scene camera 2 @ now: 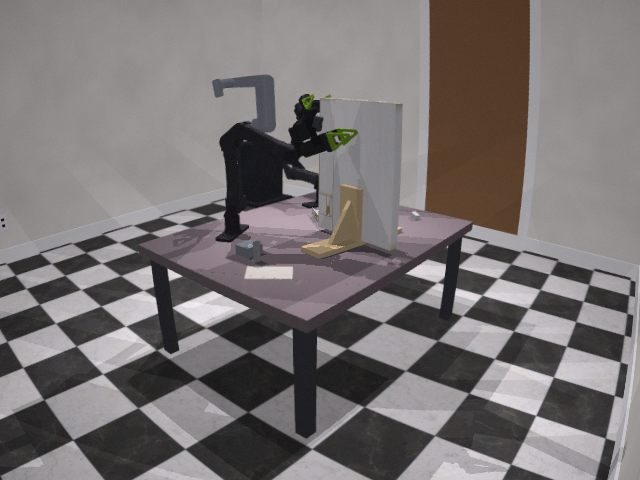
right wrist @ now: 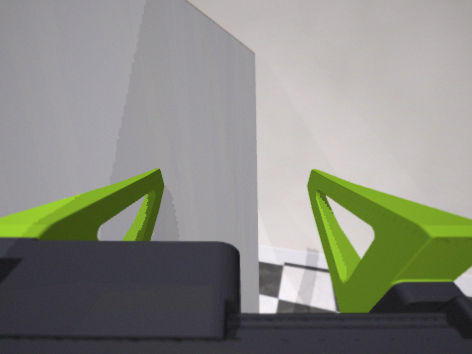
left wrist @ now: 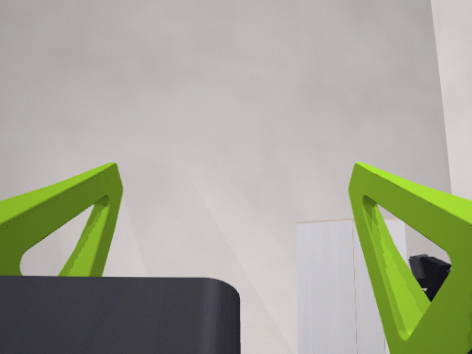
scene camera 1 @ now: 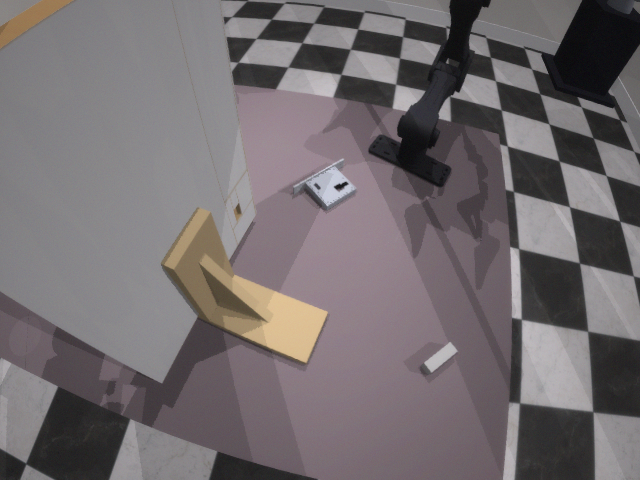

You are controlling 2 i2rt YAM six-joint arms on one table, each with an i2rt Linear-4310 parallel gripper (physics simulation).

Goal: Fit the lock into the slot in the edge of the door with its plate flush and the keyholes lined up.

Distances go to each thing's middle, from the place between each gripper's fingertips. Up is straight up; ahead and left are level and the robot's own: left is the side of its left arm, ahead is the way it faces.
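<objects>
From my left hand, the grey lock (scene camera 1: 322, 185) is well below, a good way ahead and a good way to the right. The white door (scene camera 1: 124, 124) is 270 mm below that left hand, 360 mm to the right of it and 450 mm ahead of it, while the tan wooden bracket (scene camera 1: 197, 262) is 450 mm below it, 360 mm to the right of it and 450 mm ahead of it.
With my right hand, the door is 14 cm below it, 7 cm to the left of it and 3 cm behind it. The bracket is 33 cm below my right hand, 7 cm to the left of it and 3 cm behind it, and the lock is far below that same hand, far behind it and some way to the left of it.
</objects>
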